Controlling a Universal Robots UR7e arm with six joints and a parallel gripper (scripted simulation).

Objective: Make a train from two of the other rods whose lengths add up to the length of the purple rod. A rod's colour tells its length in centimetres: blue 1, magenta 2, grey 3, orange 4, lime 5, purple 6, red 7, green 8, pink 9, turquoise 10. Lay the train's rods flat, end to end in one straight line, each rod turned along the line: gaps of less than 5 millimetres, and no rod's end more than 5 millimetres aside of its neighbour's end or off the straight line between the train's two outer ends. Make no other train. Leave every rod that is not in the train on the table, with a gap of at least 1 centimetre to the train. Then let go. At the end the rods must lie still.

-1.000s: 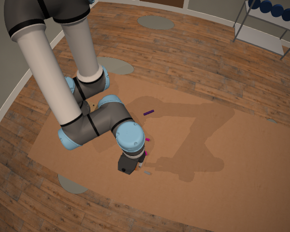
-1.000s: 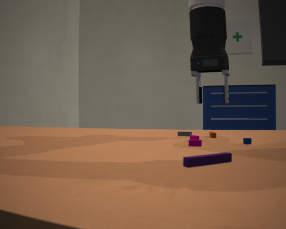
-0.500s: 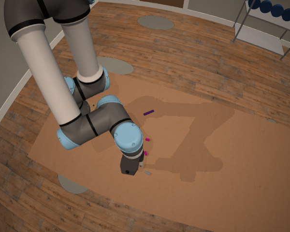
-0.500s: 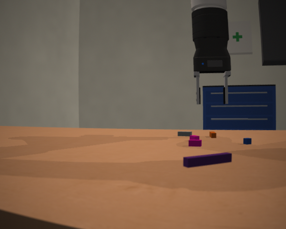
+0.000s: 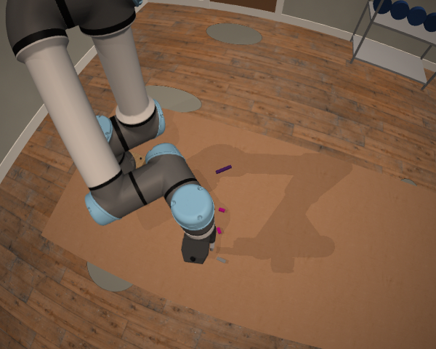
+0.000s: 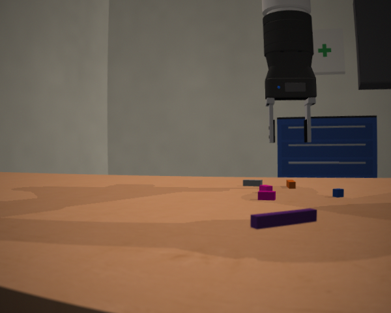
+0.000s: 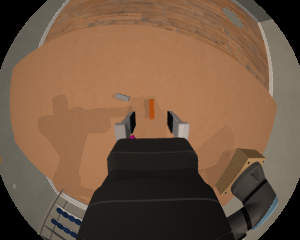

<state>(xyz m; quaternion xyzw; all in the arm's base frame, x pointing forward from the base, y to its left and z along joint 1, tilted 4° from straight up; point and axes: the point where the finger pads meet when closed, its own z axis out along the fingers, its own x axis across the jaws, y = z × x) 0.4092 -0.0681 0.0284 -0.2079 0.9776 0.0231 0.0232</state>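
The orange rod lies 80 mm below my hand. The rest, counted from my hand: grey rod 70 mm ahead, 80 mm below; then purple rod 90 mm behind, 280 mm to the left, 80 mm below; then blue rod 100 mm behind, 90 mm to the left, 80 mm below.
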